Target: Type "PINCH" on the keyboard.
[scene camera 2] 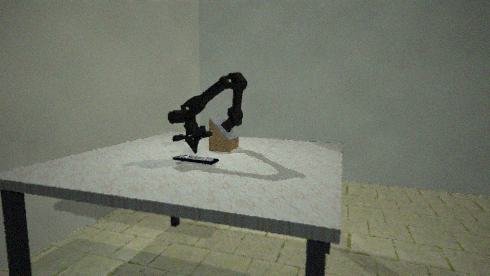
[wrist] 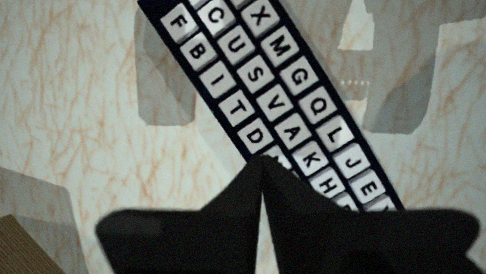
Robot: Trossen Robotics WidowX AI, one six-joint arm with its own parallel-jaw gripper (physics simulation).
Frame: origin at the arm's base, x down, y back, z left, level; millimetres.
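Seen in the pictures: gripper, fingertip midpoint: (scene camera 2: 195,153) (wrist: 260,162); arm's base, link origin: (scene camera 2: 225,127).
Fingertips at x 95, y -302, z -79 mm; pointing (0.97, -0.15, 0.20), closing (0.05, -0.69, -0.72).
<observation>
Pixels of each thing's top centre, then the offset from my fingertips to it. Level surfaces: height alone.
- keyboard, top centre: (wrist: 279,110) (scene camera 2: 195,157) dx +11, dy -28, dz +12 mm
- D key, top centre: (wrist: 255,136) dx +11, dy -7, dz +11 mm
- I key, top centre: (wrist: 217,79) dx +11, dy -16, dz +51 mm
- C key, top centre: (wrist: 216,14) dx +11, dy -43, dz +77 mm
- H key, top centre: (wrist: 327,185) dx +11, dy -16, dz -43 mm
- table, surface height: dx +29 mm
The keyboard (scene camera 2: 195,160) (wrist: 296,112) is a dark slab with white letter keys, lying aslant in the wrist view. My gripper (scene camera 2: 195,152) (wrist: 260,162) is shut and empty, tips pointing down at the keyboard. In the scene view the tips are a little above it. In the wrist view they overlap a partly hidden key just past the D key (wrist: 255,135); its letter is not readable. The I key (wrist: 216,80), C key (wrist: 216,15) and H key (wrist: 327,186) show. No P or N can be read; the fingers hide the keyboard's lower part.
A wooden block with a slanted pale top (scene camera 2: 220,142) stands behind the keyboard, close to the arm. A brown ribbed corner (wrist: 25,250) shows at the wrist view's lower left. The table (scene camera 2: 175,192) has its front edge and right edge in the scene view. Arm shadows fall around the keyboard.
</observation>
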